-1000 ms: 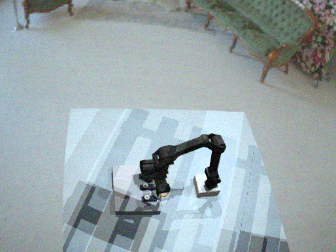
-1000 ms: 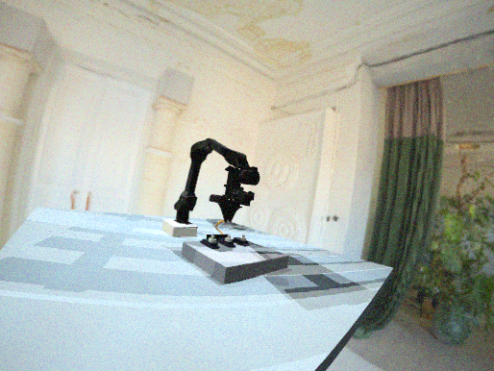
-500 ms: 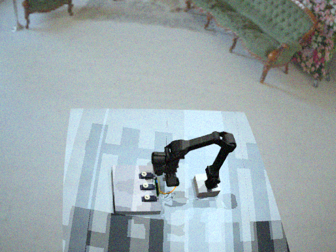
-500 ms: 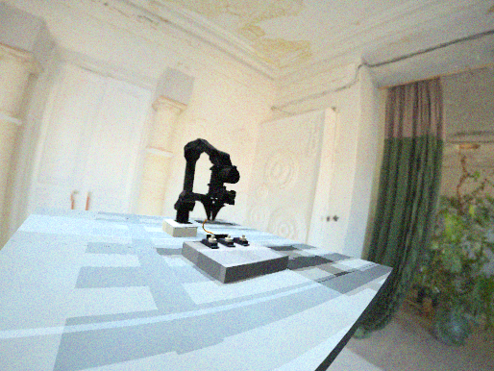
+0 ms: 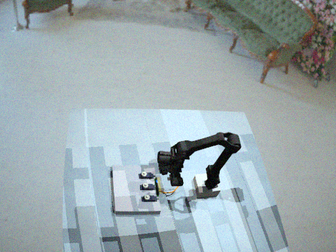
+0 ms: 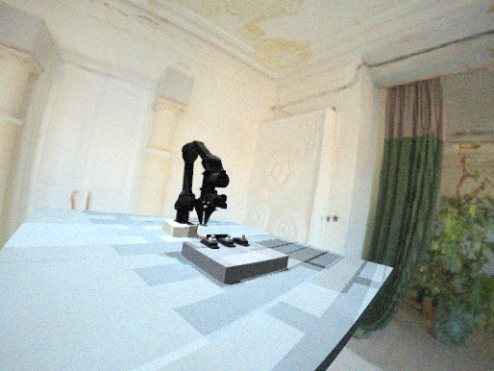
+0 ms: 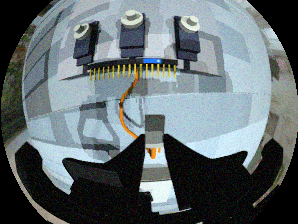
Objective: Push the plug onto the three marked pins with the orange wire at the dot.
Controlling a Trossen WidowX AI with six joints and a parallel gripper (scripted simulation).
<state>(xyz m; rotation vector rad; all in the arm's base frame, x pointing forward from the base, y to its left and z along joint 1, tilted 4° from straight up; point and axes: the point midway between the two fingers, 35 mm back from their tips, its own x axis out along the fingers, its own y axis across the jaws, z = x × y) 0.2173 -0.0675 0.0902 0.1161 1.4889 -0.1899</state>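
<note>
Right now my gripper tip is 8 cm short of the blue band, 2 cm above it and 1 cm to the left of it. The rest, counted from my gripper tip: grey printed holder (24 cm ahead, 7 cm below, 2 cm to the right).
</note>
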